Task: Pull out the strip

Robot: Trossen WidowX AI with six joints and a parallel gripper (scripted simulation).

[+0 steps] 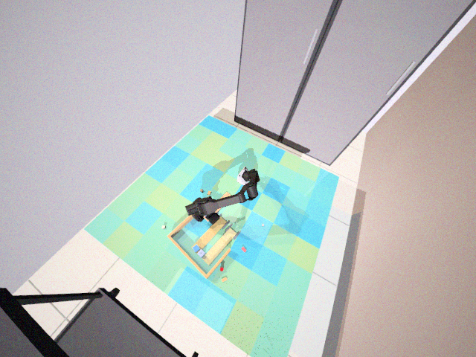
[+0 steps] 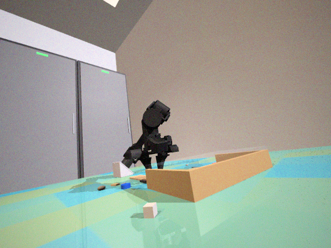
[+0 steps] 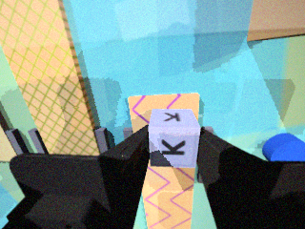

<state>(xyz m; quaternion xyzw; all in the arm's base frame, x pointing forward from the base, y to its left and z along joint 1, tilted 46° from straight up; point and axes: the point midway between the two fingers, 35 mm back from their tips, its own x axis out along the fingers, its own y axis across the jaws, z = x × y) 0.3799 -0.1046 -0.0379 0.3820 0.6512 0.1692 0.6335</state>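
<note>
Right now the blue disc is 9 cm to the right of my gripper tip, 5 cm behind it and 1 cm below it.
</note>
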